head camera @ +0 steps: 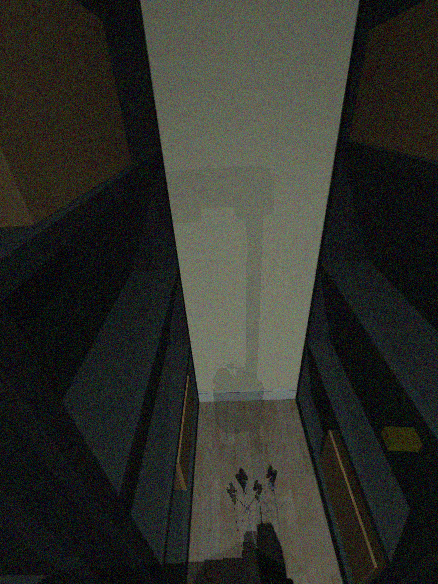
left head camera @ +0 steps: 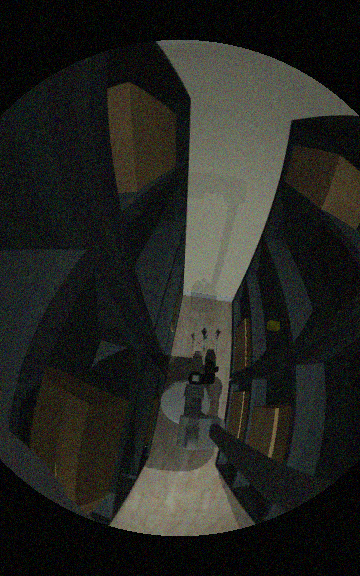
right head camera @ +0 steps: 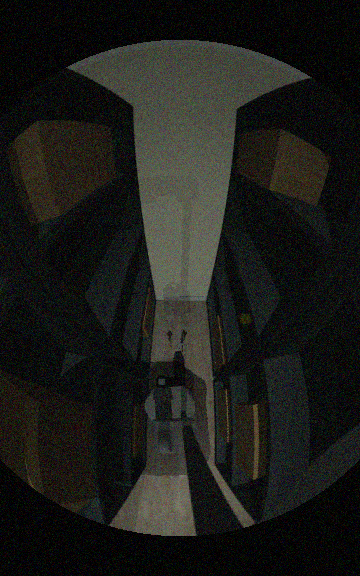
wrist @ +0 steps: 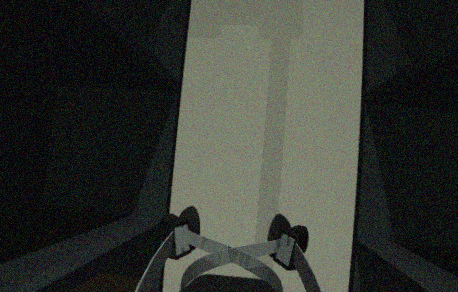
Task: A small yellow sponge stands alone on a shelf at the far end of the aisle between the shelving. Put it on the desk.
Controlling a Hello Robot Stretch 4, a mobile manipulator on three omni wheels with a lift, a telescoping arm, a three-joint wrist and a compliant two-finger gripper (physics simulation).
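Pixels of known places: gripper, between the fingertips: [head camera: 255,466] [left head camera: 210,327] [right head camera: 176,329] [wrist: 234,227]; robot's base, origin of its link: [left head camera: 184,400].
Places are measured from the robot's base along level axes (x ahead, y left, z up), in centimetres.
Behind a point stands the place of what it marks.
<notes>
The small yellow sponge [head camera: 401,439] {x 56.3, y -61.1, z 55.1 cm} [left head camera: 273,325] {x 56.2, y -61.4, z 55.1 cm} [right head camera: 245,318] {x 56.5, y -60.9, z 55.1 cm} sits on a shelf of the right-hand shelving, towards the far end of the aisle. It does not show in the wrist view. My gripper [head camera: 256,477] [left head camera: 210,332] {x 48.3, y -8.8, z 64.8 cm} [right head camera: 177,335] {x 48.3, y -8.8, z 64.8 cm} [wrist: 234,227] {x 48.3, y -8.8, z 64.8 cm} points forward along the aisle, left of the sponge and apart from it. Its two fingers are spread open, with nothing between them. The desk does not show in these views.
Dark shelving lines both sides of the narrow aisle. Brown boxes [head camera: 350,505] [left head camera: 102,440] [right head camera: 65,170] stand on its shelves. A pale wall [head camera: 215,280] {x 119.5, y -2.6, z 86.6 cm} [wrist: 220,125] {x 119.6, y -1.7, z 83.5 cm} closes the far end. The wooden floor [head camera: 215,450] {x 88.1, y 4.5, z -2.7 cm} runs between the shelving. The picture is dark and grainy.
</notes>
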